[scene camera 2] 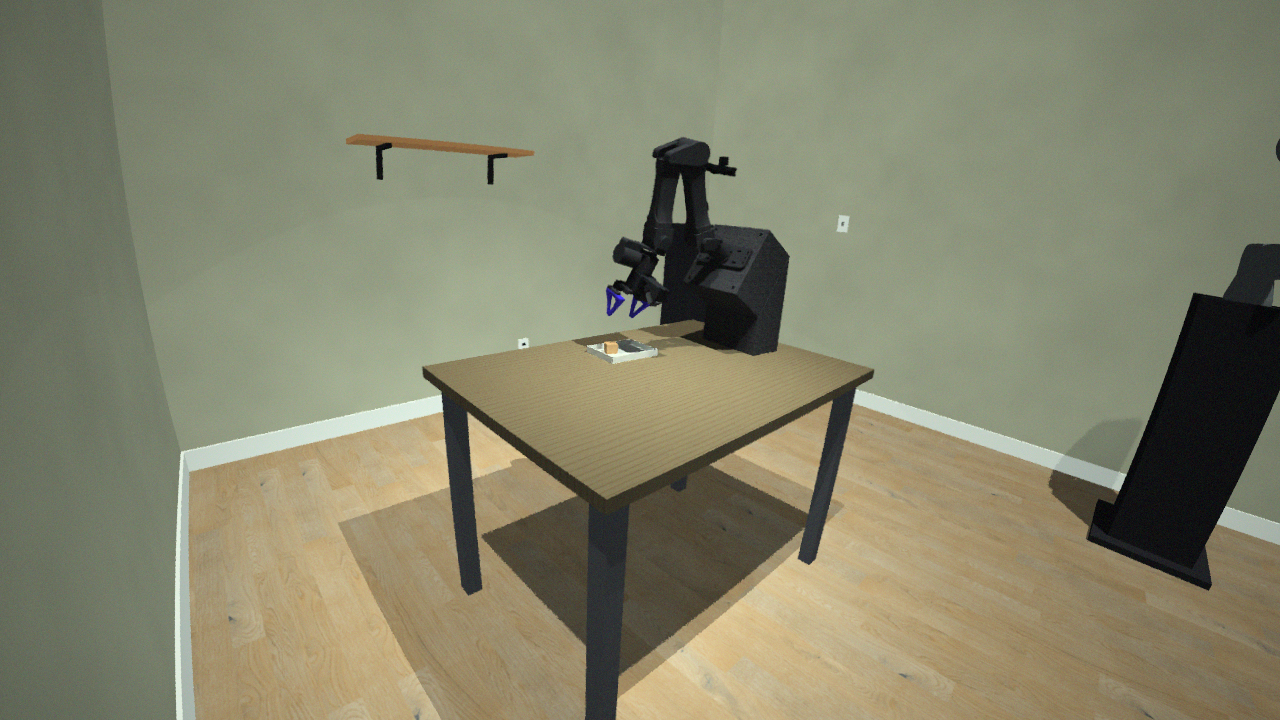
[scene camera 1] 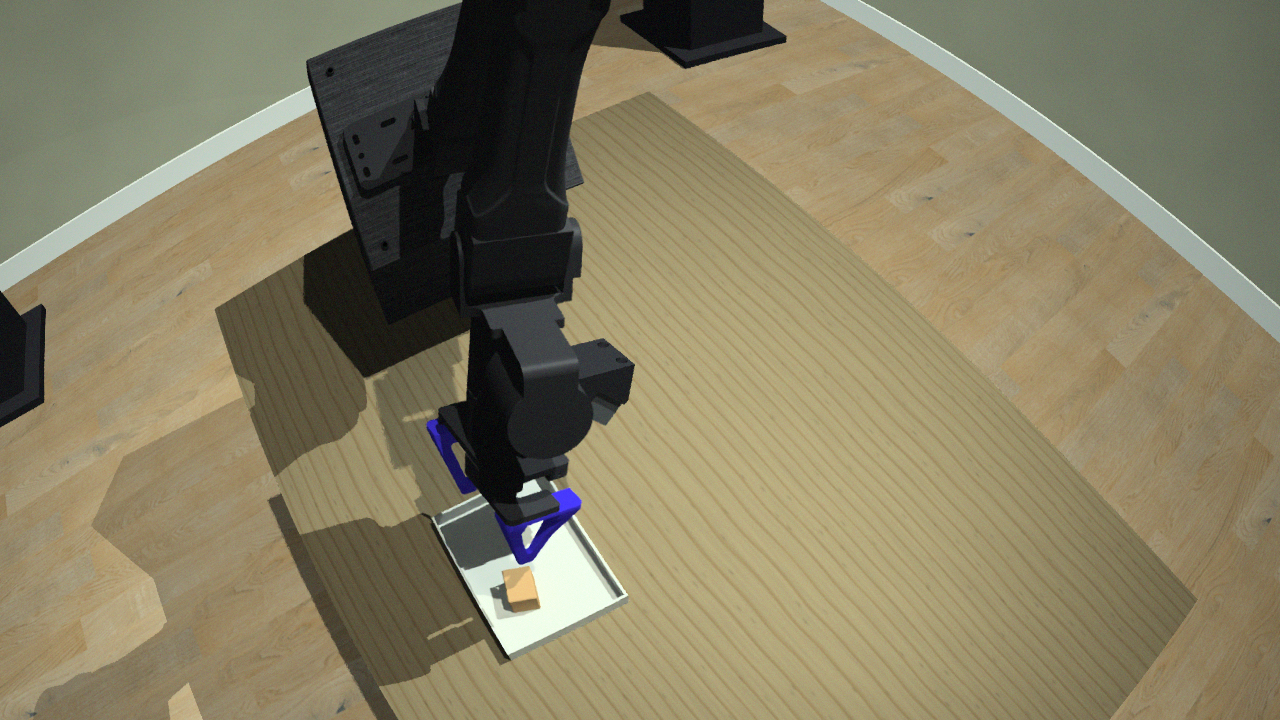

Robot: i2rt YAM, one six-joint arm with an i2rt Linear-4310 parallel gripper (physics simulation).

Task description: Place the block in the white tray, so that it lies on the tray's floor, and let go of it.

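Where they show: gripper, fingertip midpoint: [scene camera 2: 619, 316] [scene camera 1: 495, 525]; arm's base at its link origin: [scene camera 2: 724, 256] [scene camera 1: 444, 119].
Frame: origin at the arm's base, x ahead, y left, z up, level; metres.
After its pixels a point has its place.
The orange block [scene camera 1: 520, 589] @(x 0.342, y -0.121, z -0.268 m) [scene camera 2: 610, 347] @(x 0.346, y -0.108, z -0.278 m) lies on the floor of the white tray [scene camera 1: 572, 617] @(x 0.380, y -0.090, z -0.299 m) [scene camera 2: 615, 359] @(x 0.381, y -0.035, z -0.290 m), inside its walls, toward the side of the tray at the left in scene camera 1. My gripper [scene camera 1: 494, 526] @(x 0.312, y -0.115, z -0.187 m) [scene camera 2: 623, 315] @(x 0.312, y -0.115, z -0.187 m) is open, with its two blue fingers wide apart and nothing between them. It hangs above the tray and the block, clear of both, as scene camera 2 shows.
The tray lies on the wooden table [scene camera 1: 760, 402] @(x 0.265, y 0.203, z -0.301 m) [scene camera 2: 626, 420] @(x 0.592, y 0.287, z -0.301 m), near one edge. The black arm base [scene camera 1: 384, 89] @(x -0.031, y -0.047, z 0.045 m) [scene camera 2: 747, 286] @(x 0.016, y 0.115, z -0.075 m) stands at the table's back. A dark pedestal [scene camera 2: 1190, 429] stands on the floor at the right, and a shelf [scene camera 2: 438, 145] hangs on the wall.
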